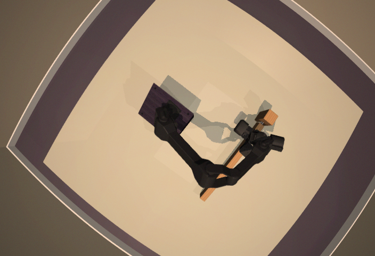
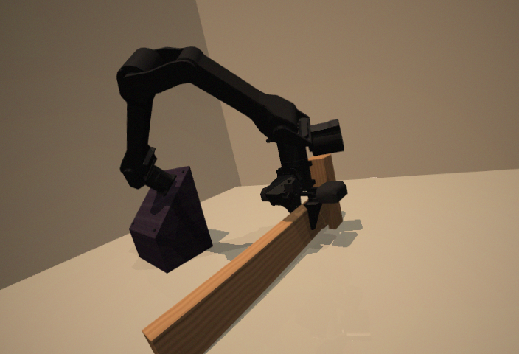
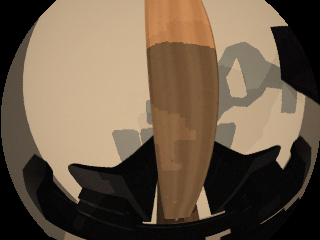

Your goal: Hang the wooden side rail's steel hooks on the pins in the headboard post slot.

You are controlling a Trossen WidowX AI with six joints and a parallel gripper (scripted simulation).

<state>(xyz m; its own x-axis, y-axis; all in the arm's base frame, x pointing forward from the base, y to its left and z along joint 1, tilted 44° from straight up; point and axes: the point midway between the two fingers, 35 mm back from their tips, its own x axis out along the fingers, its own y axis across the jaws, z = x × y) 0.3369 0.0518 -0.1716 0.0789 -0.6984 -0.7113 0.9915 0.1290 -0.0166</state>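
My gripper tip is 1 cm past the headboard post, 11 cm to the right of it and 4 cm below it.
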